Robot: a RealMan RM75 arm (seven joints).
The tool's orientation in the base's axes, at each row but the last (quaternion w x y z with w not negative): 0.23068, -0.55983, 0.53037, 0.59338; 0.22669, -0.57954, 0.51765, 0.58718; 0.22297, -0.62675, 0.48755, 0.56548; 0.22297, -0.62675, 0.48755, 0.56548; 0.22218, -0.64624, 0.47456, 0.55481; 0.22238, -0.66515, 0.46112, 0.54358
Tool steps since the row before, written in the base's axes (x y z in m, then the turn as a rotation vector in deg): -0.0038, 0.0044, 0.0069, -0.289, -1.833, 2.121; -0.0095, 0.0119, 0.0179, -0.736, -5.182, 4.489; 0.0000, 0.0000, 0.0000, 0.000, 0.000, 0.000; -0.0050, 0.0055, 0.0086, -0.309, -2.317, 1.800; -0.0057, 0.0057, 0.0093, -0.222, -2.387, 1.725; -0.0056, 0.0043, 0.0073, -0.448, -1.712, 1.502
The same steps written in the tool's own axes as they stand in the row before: -0.0067, 0.0044, 0.0042, -1.264, 1.645, -1.908; -0.0182, 0.0101, 0.0109, -2.213, 4.059, -5.116; 0.0000, 0.0000, 0.0000, 0.000, 0.000, 0.000; -0.0094, 0.0043, 0.0048, -0.800, 1.741, -2.243; -0.0103, 0.0046, 0.0049, -0.710, 1.680, -2.323; -0.0083, 0.0042, 0.0041, -0.751, 1.506, -1.598
